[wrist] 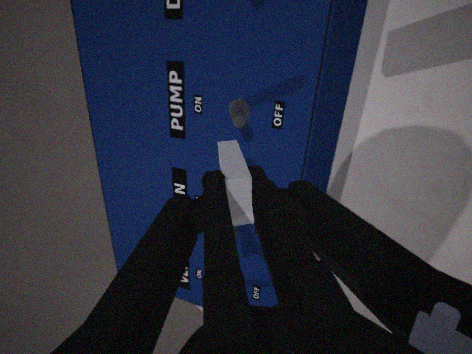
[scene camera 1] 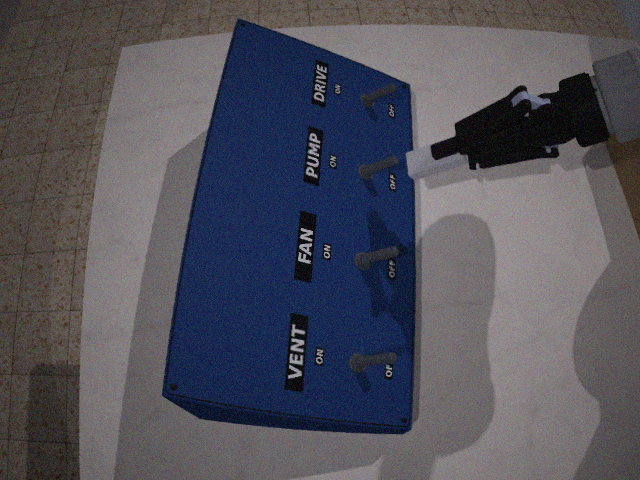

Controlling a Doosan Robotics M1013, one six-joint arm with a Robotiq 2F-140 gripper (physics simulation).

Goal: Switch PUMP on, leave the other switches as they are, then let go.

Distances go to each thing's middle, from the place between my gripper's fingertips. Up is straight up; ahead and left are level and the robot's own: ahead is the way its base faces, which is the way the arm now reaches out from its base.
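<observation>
Blue switch panel [scene camera 1: 274, 305]: my hand is 70 mm above it, 30 mm to the right of it and 120 mm short of it.
</observation>
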